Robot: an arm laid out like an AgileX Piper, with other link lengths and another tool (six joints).
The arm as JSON. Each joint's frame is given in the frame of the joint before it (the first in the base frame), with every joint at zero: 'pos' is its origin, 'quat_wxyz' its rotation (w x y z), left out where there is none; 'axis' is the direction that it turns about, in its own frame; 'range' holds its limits. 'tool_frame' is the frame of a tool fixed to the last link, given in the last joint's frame.
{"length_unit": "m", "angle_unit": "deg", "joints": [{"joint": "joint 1", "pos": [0.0, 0.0, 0.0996], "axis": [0.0, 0.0, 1.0], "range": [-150.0, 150.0]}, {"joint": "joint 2", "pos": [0.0, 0.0, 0.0], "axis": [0.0, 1.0, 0.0], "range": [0.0, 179.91]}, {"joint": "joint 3", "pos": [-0.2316, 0.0, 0.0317], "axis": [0.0, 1.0, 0.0], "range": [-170.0, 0.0]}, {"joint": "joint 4", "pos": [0.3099, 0.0, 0.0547], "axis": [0.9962, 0.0, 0.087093], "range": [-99.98, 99.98]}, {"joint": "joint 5", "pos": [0.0, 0.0, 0.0], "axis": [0.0, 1.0, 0.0], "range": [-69.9, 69.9]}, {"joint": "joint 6", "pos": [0.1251, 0.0, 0.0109], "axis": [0.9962, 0.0, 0.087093], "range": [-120.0, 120.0]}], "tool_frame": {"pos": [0.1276, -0.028, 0.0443], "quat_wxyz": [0.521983, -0.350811, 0.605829, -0.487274]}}
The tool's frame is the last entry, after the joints.
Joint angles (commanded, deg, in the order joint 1, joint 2, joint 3, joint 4, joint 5, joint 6), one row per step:
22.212, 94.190, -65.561, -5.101, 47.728, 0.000
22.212, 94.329, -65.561, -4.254, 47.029, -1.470
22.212, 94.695, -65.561, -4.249, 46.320, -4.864
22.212, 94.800, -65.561, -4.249, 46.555, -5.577
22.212, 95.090, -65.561, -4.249, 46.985, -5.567
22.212, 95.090, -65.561, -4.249, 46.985, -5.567
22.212, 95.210, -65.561, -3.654, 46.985, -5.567
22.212, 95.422, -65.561, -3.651, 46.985, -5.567
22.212, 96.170, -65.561, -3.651, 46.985, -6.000
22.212, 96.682, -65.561, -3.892, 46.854, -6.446
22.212, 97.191, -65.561, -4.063, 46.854, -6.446
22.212, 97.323, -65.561, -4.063, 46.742, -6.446
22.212, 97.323, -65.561, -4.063, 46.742, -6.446
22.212, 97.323, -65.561, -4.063, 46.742, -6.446
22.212, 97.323, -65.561, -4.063, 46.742, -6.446
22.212, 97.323, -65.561, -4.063, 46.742, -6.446
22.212, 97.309, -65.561, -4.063, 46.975, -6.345
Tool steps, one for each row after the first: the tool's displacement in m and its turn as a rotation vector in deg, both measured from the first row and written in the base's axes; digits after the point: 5 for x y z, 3 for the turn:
0.00143, 0.00437, -0.00012, 0.474, -0.313, 1.099
0.00388, 0.00787, -0.00128, -0.484, -0.854, 4.346
0.00294, 0.00791, -0.00255, -0.838, -0.585, 5.005
0.00088, 0.00695, -0.00578, -1.090, 0.088, 4.973
0.00088, 0.00695, -0.00578, -1.090, 0.088, 4.973
-0.00010, 0.00835, -0.00709, -0.620, 0.386, 4.728
-0.00048, 0.00821, -0.00881, -0.690, 0.586, 4.728
-0.00180, 0.00797, -0.01482, -1.078, 1.262, 5.141
-0.00193, 0.00753, -0.01853, -1.544, 1.520, 5.677
-0.00270, 0.00669, -0.02253, -1.859, 1.948, 5.754
-0.00255, 0.00678, -0.02339, -1.862, 1.969, 5.761
-0.00255, 0.00678, -0.02339, -1.862, 1.969, 5.761
-0.00255, 0.00678, -0.02339, -1.862, 1.969, 5.761
-0.00255, 0.00678, -0.02339, -1.862, 1.969, 5.761
-0.00255, 0.00678, -0.02339, -1.862, 1.969, 5.761
-0.00340, 0.00630, -0.02372, -1.911, 2.179, 5.652

